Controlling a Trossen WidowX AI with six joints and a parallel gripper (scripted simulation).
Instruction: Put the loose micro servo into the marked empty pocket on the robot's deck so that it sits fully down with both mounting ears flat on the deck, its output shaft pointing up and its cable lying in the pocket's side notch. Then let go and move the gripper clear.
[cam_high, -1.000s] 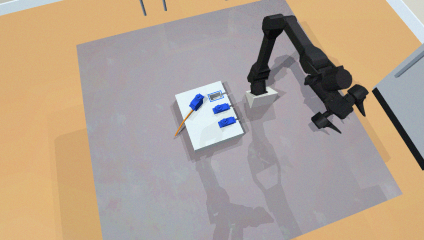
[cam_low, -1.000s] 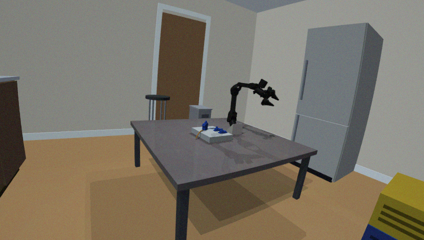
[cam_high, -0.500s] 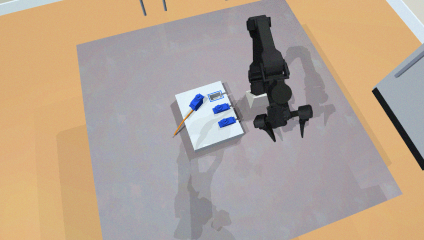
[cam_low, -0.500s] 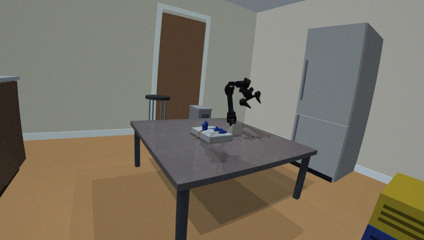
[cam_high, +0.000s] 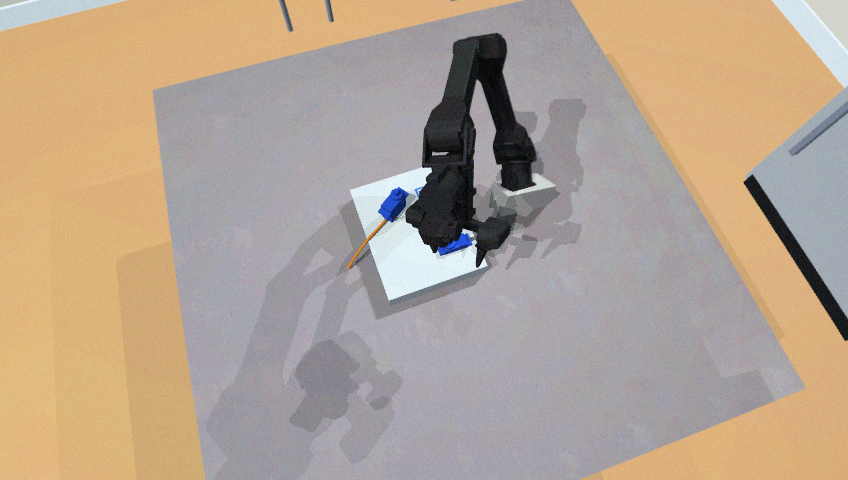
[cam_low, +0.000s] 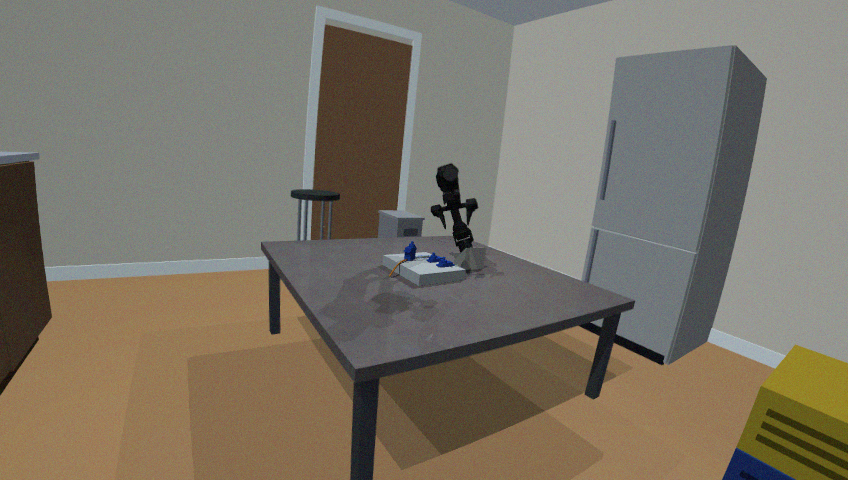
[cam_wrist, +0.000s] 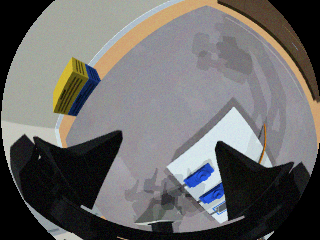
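My gripper tip is now 22 cm above the white deck, 18 cm to the left of it and 6 cm short of it.
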